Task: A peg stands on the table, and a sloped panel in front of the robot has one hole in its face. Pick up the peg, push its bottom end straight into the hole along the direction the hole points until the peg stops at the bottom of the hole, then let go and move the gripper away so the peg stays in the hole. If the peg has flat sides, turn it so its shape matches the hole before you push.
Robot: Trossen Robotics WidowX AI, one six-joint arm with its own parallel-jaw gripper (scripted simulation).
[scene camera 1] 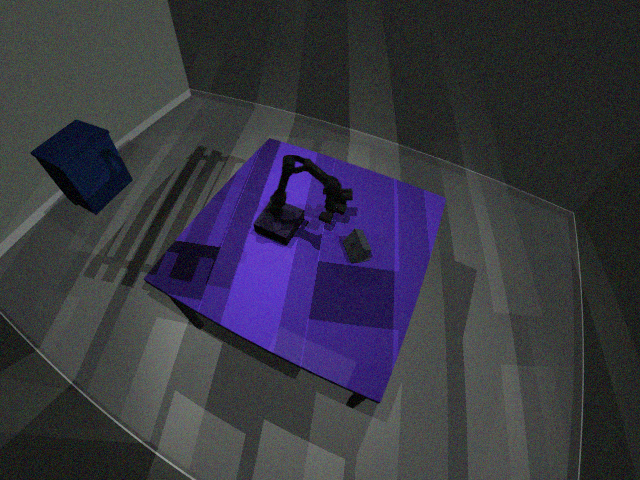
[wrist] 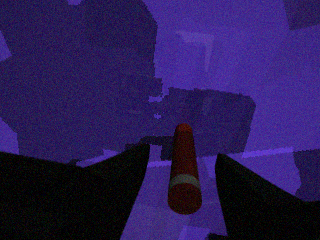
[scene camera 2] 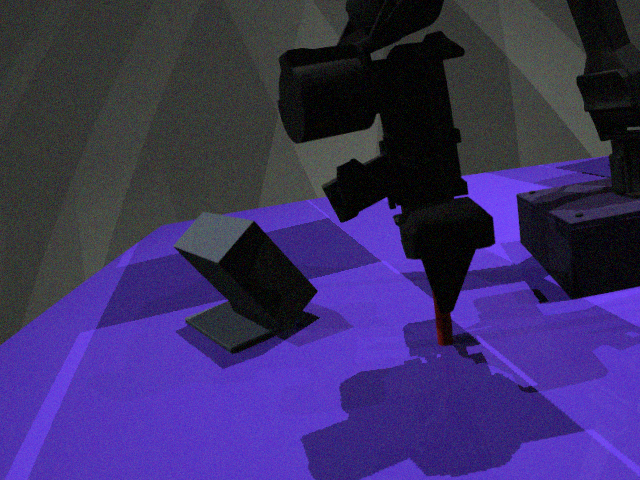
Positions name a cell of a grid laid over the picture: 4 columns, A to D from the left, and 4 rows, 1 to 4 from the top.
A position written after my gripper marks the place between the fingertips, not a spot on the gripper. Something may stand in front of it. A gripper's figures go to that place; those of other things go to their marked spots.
Labels:
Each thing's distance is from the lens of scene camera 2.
my gripper (scene camera 2: C3): 0.46 m
grey sloped panel (scene camera 2: B3): 0.51 m

